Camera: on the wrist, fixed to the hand. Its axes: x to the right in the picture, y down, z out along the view.
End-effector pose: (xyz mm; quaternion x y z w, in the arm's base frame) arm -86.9 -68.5 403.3 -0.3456 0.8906 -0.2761 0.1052
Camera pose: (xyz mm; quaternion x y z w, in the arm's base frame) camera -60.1 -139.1 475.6 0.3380 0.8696 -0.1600 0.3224
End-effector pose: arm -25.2 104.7 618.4 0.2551 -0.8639 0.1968 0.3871
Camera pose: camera 28.7 29.2 666.5 -0.3660 -0.8160 0.4363 0.0990
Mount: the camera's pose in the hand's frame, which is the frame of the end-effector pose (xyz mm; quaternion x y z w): 28.0 -98.7 -20.0 0.0494 -0.0470 0.6737 0.7358
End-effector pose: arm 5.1 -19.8 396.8 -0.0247 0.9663 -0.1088 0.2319
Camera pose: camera -29.2 -114.8 423.7 0.6392 0.7114 0.0296 0.2906
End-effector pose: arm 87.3 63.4 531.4 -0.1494 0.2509 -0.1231 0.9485
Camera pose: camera 85.0 -41.0 536.6 0.1002 0.2346 0.5431 0.8000
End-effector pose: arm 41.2 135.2 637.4 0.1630 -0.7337 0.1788 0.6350
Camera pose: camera 100.8 57.1 673.2 -0.3346 -0.6707 0.5879 0.3042
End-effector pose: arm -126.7 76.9 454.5 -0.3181 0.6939 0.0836 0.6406
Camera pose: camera -88.6 -20.3 460.2 0.2690 0.6989 0.4738 0.4634
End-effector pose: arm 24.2 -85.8 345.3 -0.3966 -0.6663 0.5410 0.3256
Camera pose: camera 10.8 -61.8 446.1 0.6992 0.2117 -0.6690 0.1366
